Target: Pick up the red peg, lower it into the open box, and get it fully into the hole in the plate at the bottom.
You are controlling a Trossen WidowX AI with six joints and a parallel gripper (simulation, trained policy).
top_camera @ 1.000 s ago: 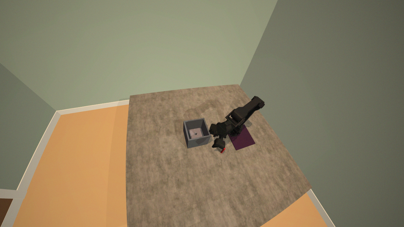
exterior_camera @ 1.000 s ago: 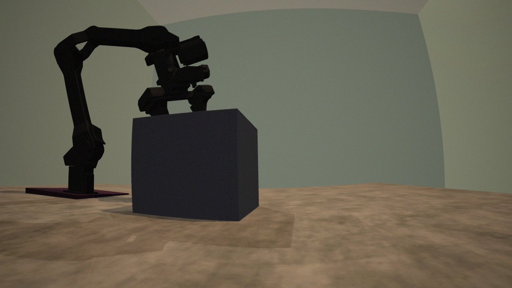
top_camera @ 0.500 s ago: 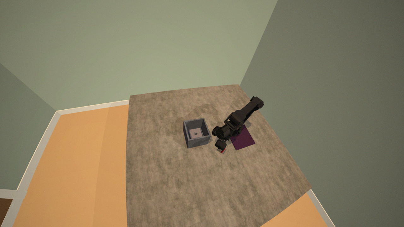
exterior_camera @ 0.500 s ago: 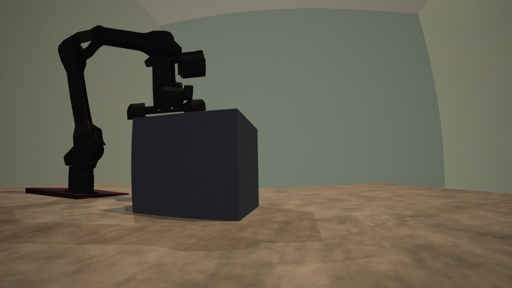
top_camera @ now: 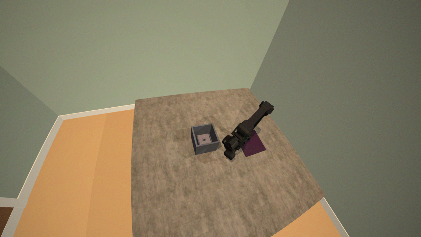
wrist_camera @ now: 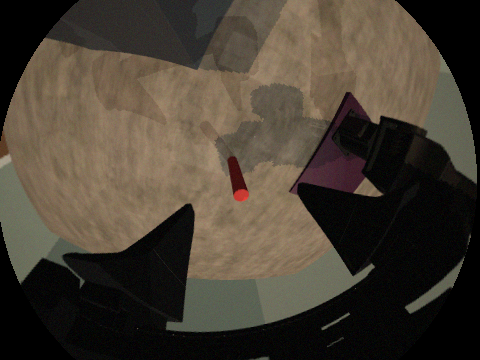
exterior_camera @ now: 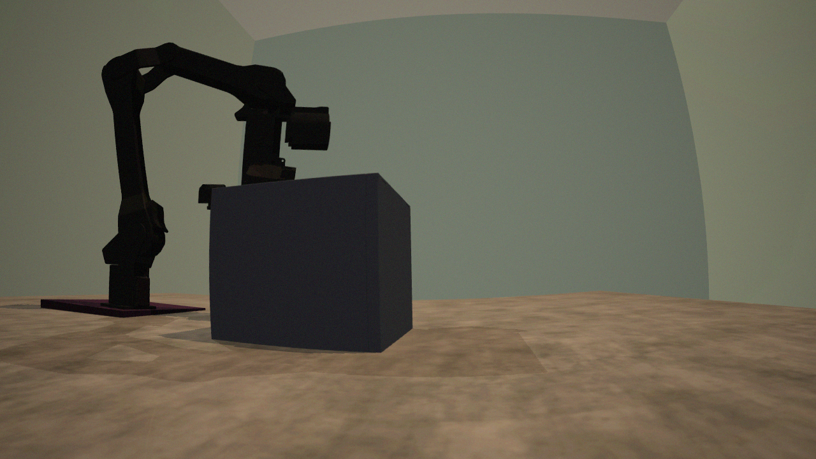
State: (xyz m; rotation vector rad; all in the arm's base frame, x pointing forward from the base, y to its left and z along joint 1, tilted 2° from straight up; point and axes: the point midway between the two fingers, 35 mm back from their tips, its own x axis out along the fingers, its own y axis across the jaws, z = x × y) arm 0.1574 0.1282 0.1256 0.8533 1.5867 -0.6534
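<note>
My gripper tip is now 10 mm to the right of the red peg and 50 mm above it. Also, from my gripper tip: pale plate (180 mm ahead, 150 mm to the right, 50 mm below).
</note>
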